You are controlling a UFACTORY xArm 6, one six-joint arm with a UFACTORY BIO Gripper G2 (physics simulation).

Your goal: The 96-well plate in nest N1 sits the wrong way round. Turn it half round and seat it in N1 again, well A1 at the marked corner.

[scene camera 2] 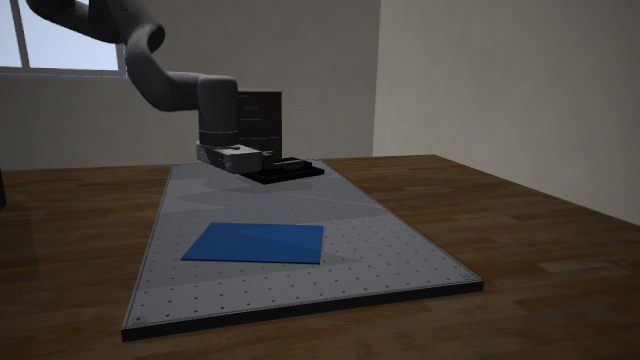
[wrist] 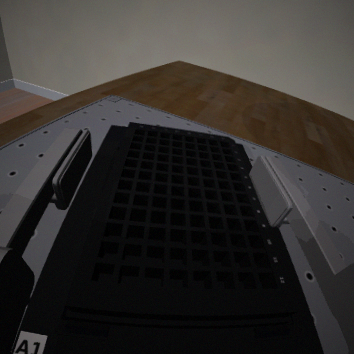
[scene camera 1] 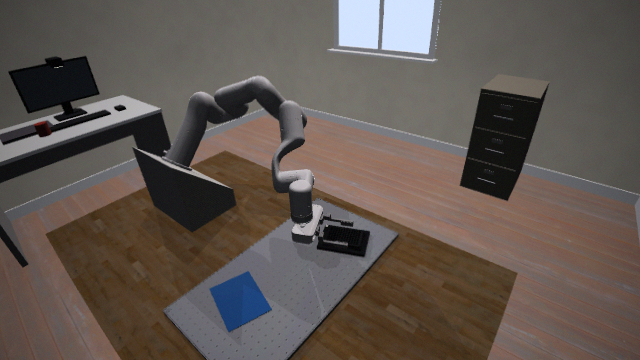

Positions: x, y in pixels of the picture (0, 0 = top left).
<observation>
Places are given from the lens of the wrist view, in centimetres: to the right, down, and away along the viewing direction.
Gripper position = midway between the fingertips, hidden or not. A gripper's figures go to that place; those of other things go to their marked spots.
my gripper (wrist: 176, 153): 0, -2, 12
black 96-well plate (wrist: 179, 239): 0, 3, 9
black nest N1 (wrist: 65, 251): -5, 3, 8
</observation>
